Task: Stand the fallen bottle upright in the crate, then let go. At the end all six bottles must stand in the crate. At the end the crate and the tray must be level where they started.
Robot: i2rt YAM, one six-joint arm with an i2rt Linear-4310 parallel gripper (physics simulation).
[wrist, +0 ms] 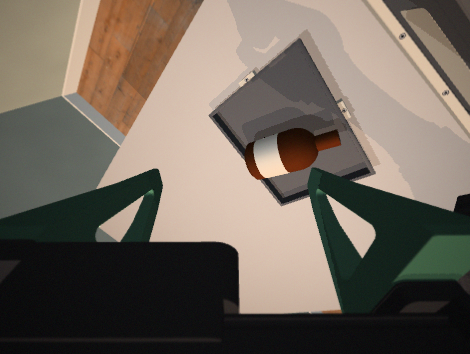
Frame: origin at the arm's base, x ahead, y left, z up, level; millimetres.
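Seen in the pictures: gripper, fingertip midpoint: (235, 176).
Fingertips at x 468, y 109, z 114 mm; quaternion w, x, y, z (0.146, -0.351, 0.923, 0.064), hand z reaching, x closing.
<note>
A point is followed by its place in that frame.
A brown bottle (298, 151) @[x 384, y 145, z -85 mm] with a white label lies on its side over the dark grey tray (295, 75) @[x 467, y 92, z -155 mm], right of the view's middle. Its neck points right, and its base reaches over the tray's lower left rim. My gripper (235, 176) @[x 468, y 109, z 114 mm] is open and empty, its two green fingers wide apart. The right fingertip shows just below the bottle's body; the left fingertip is well left of the bottle and the tray. The crate and the other bottles cannot be made out with certainty.
A pale rail (424, 64) @[x 369, y -29, z -130 mm] with screws edges a dark structure at the upper right, partly cut off. Two small pale fittings with screws sit at the tray's sides. Wooden boards (132, 55) show at the upper left, beyond the pale surface's edge.
</note>
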